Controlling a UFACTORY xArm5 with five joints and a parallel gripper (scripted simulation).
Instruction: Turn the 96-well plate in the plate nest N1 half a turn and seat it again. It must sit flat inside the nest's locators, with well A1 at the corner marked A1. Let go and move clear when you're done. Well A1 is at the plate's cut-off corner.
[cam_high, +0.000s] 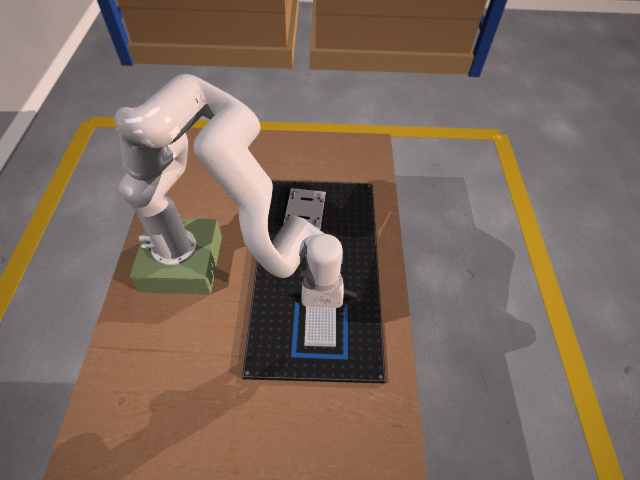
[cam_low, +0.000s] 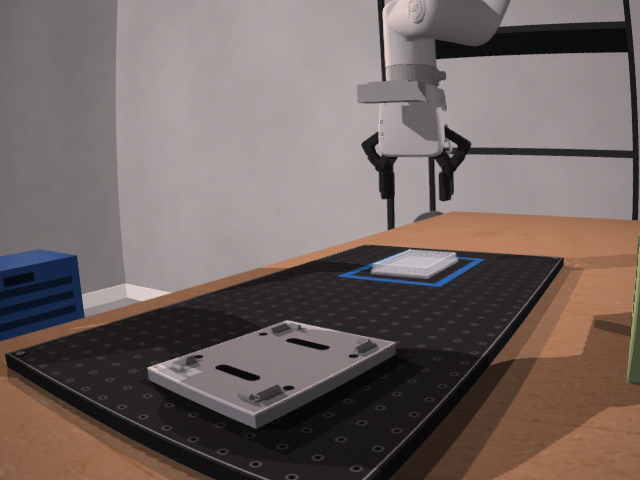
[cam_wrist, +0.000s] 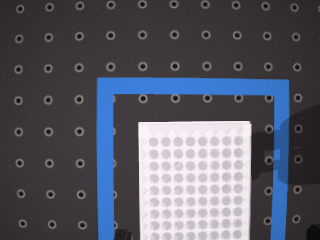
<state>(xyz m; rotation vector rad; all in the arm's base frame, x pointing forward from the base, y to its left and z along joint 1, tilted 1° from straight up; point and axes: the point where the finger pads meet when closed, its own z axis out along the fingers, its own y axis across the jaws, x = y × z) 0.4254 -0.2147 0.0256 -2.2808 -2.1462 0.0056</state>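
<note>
The 96-well plate lies 10 cm below my hand. From my hand the other things lie so: grey plate nest (4 cm behind, 41 cm to the left, 10 cm below); A1 label (2 cm ahead, 48 cm to the left, 10 cm below).
</note>
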